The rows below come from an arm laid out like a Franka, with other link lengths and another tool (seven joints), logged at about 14 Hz.
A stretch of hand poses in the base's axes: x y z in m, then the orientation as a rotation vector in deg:
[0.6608, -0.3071, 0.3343, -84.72, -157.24, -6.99]
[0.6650, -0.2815, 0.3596, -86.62, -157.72, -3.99]
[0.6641, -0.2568, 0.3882, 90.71, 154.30, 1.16]
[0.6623, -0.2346, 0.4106, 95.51, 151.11, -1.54]
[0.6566, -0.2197, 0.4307, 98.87, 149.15, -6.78]
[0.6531, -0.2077, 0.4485, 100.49, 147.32, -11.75]
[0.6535, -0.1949, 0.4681, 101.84, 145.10, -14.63]
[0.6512, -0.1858, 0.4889, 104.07, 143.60, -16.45]
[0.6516, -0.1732, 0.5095, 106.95, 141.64, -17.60]
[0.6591, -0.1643, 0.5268, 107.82, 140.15, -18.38]
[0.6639, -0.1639, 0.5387, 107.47, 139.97, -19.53]
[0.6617, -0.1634, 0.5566, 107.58, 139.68, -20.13]
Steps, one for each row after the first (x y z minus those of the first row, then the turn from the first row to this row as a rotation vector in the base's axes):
[0.0042, 0.0256, 0.0253, -2.29, -0.13, -0.95]
[0.0033, 0.0503, 0.0539, -4.32, -0.05, -4.31]
[0.0015, 0.0725, 0.0763, -5.91, 0.72, -7.99]
[-0.0042, 0.0874, 0.0964, -8.70, 2.68, -10.43]
[-0.0077, 0.0994, 0.1142, -11.68, 3.94, -11.92]
[-0.0073, 0.1122, 0.1338, -13.74, 4.16, -13.45]
[-0.0096, 0.1213, 0.1546, -14.64, 4.99, -15.16]
[-0.0092, 0.1339, 0.1752, -15.14, 5.64, -17.38]
[-0.0017, 0.1428, 0.1925, -15.89, 5.43, -18.42]
[0.0031, 0.1432, 0.2044, -16.67, 5.59, -18.30]
[0.0009, 0.1437, 0.2223, -17.07, 5.70, -18.47]

